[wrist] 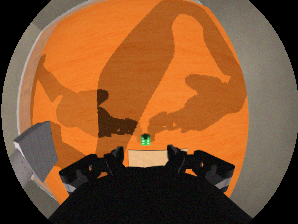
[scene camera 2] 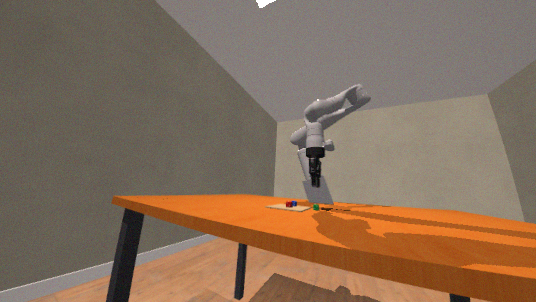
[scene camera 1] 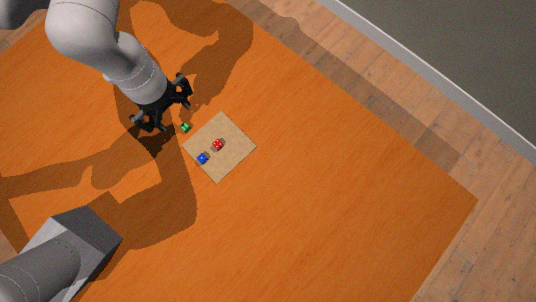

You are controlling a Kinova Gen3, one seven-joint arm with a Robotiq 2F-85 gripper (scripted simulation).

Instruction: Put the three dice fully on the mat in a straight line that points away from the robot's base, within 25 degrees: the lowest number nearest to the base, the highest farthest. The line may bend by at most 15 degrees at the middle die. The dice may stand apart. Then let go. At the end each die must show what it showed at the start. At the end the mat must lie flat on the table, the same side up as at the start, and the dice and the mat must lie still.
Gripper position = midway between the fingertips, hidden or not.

Observation:
I see my gripper [wrist: 145,152] and a mat [scene camera 1: 237,146].

